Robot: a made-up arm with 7 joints. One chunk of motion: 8 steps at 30 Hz.
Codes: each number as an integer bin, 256 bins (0 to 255) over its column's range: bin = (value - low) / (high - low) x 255, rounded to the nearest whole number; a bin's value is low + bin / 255 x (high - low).
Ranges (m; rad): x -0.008..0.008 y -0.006..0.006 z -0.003..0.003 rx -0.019..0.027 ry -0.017..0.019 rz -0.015..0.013
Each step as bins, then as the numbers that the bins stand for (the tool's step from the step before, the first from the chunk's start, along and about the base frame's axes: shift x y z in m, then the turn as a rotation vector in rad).
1 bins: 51 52 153 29 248 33
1 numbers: -0.00480 -0.00355 0.00060 -0.01377 0.01801 -0.01138
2 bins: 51 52 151 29 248 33
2 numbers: -0.00480 -0.00355 0.00055 -0.01377 0.01801 -0.01138
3 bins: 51 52 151 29 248 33
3 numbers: -0.00480 -0.00355 0.00055 -0.01377 0.01801 -0.01138
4 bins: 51 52 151 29 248 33
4 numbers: -0.00480 -0.00355 0.00055 -0.01377 0.01801 -0.01138
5 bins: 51 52 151 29 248 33
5 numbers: -0.00480 -0.00355 0.00055 -0.01377 0.01801 -0.01138
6 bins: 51 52 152 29 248 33
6 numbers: -0.00480 -0.00355 0.00058 -0.01377 0.01801 -0.01138
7 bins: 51 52 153 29 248 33
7 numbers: -0.00480 -0.00355 0.00060 -0.01377 0.01801 -0.01138
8 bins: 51 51 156 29 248 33
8 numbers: -0.00480 -0.00360 0.00067 -0.01377 0.01801 -0.01138
